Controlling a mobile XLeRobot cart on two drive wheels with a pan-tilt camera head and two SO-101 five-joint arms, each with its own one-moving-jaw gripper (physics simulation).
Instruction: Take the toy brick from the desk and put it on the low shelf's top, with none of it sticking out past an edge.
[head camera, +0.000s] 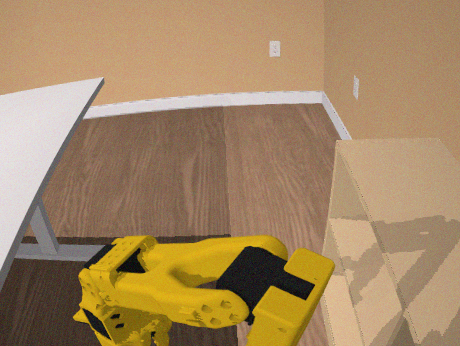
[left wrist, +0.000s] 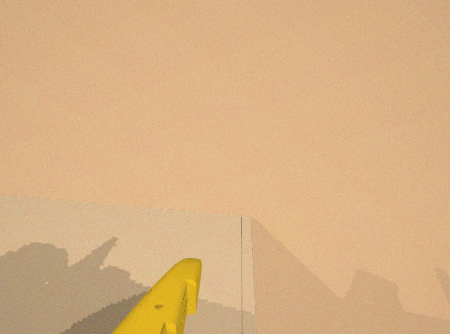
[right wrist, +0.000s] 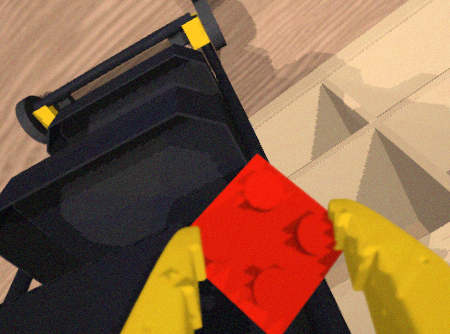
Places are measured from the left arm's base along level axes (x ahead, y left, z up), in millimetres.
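Pixels of known places: left hand, tool point: (left wrist: 199, 279); right hand, tool point: (right wrist: 201, 245).
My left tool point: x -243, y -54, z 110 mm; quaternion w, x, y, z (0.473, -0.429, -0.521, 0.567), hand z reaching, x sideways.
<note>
For each thing: its top centre in the pictures, then the offset to it from my left tool point. "pt": a spot on its surface instead. Level surfaces: height alone.
- red toy brick, top centre: (right wrist: 288, 323) dy -321, dx +383, dz -76 mm
- white desk, surface height: dz -165 mm
- desk leg, surface spot: (head camera: 42, 227) pt dy -1135, dx +1245, dz -707 mm
A red toy brick (right wrist: 245, 230) with round studs is held between the two jaws of my right gripper (right wrist: 267, 222), which is shut on it. In the right wrist view it hangs above the dark cart base, with the shelf beyond it at the right. The low shelf (head camera: 400, 172) (left wrist: 150, 225) (right wrist: 400, 55) is pale wood. Its top shows at the right of the head view and the lower left of the left wrist view. The white desk (head camera: 35, 135) is at the left of the head view. My left gripper shows one notched jaw (left wrist: 172, 300), so it is open. The brick does not show in the head view.
My right arm (head camera: 185, 280) crosses the bottom of the head view, between desk and shelf. A desk leg (head camera: 42, 227) stands at the left. Black cart trays (right wrist: 140, 195) and wheels lie below the right gripper. Walls meet behind the shelf, and arm shadows fall across its top.
</note>
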